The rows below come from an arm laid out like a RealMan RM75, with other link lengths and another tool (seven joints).
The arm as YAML. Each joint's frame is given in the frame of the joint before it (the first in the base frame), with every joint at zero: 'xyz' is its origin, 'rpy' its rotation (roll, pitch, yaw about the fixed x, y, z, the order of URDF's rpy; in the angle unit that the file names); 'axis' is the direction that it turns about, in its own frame. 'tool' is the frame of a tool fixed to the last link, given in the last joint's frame.
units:
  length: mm
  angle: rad
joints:
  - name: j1
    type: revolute
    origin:
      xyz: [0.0, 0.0, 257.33]
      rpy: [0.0, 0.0, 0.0]
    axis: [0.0, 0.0, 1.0]
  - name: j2
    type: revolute
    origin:
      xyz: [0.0, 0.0, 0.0]
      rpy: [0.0, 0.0, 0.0]
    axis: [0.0, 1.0, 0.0]
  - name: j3
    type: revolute
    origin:
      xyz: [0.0, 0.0, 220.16]
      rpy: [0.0, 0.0, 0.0]
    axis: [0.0, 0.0, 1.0]
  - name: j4
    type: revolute
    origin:
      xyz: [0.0, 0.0, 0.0]
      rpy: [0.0, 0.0, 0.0]
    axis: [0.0, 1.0, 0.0]
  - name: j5
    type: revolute
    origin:
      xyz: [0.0, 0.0, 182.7]
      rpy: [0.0, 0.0, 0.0]
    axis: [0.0, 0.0, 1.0]
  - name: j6
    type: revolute
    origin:
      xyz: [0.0, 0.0, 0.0]
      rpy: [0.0, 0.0, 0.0]
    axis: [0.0, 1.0, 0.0]
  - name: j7
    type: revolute
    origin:
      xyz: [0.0, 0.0, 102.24]
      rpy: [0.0, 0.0, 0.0]
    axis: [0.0, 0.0, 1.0]
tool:
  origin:
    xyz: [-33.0, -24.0, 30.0]
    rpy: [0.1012, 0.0, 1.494]
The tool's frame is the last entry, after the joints.
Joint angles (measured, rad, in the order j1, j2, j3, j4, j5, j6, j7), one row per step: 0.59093 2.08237 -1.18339 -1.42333 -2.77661 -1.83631 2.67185; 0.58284 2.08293 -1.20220 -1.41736 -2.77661 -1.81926 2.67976; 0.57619 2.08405 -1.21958 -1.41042 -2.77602 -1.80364 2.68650; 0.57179 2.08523 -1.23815 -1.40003 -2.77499 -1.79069 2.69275; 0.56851 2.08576 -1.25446 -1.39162 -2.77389 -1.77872 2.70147; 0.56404 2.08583 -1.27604 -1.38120 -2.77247 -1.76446 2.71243; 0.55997 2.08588 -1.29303 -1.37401 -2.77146 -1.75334 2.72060; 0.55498 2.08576 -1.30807 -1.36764 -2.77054 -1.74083 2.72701; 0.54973 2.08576 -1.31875 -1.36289 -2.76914 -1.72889 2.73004; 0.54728 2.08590 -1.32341 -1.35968 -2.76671 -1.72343 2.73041; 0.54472 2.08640 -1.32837 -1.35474 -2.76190 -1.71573 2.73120; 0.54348 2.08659 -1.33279 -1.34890 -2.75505 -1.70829 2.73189
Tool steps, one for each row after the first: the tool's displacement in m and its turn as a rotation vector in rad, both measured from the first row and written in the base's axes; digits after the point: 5 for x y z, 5 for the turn. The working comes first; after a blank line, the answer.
Tool pose at each row, in the base's axes (x y z in m, rotation vector in rad; the steps are taken from these numbers as rounded here): 0.18803 0.33042 0.09208 -0.75972 2.38721 -0.24239; 0.18979 0.33010 0.08913 -0.75677 2.38147 -0.24350; 0.19124 0.32975 0.08592 -0.75554 2.37726 -0.24616; 0.19252 0.32916 0.08191 -0.75562 2.37354 -0.25584; 0.19349 0.32885 0.07872 -0.75306 2.37068 -0.26118; 0.19486 0.32824 0.07474 -0.74985 2.36619 -0.26945; 0.19596 0.32765 0.07172 -0.74786 2.36224 -0.27543; 0.19729 0.32717 0.06917 -0.74634 2.35850 -0.27823; 0.19857 0.32683 0.06728 -0.74647 2.35631 -0.27792; 0.19915 0.32654 0.06609 -0.74776 2.35710 -0.27900; 0.19969 0.32630 0.06440 -0.74956 2.36056 -0.27915; 0.19987 0.32622 0.06260 -0.75262 2.36566 -0.27929

0.00176 -0.00032 -0.00295 0.00097 -0.00631 -0.00057; 0.00321 -0.00067 -0.00616 0.00010 -0.01095 -0.00081; 0.00449 -0.00126 -0.01017 -0.00622 -0.01576 -0.00201; 0.00546 -0.00157 -0.01336 -0.00881 -0.01990 -0.00417; 0.00683 -0.00218 -0.01734 -0.01306 -0.02614 -0.00701; 0.00793 -0.00277 -0.02036 -0.01614 -0.03120 -0.00865; 0.00926 -0.00325 -0.02291 -0.01713 -0.03548 -0.00927; 0.01054 -0.00359 -0.02480 -0.01664 -0.03742 -0.00848; 0.01112 -0.00388 -0.02599 -0.01791 -0.03647 -0.00811; 0.01166 -0.00412 -0.02768 -0.01905 -0.03277 -0.00794; 0.01184 -0.00420 -0.02948 -0.02081 -0.02719 -0.00740
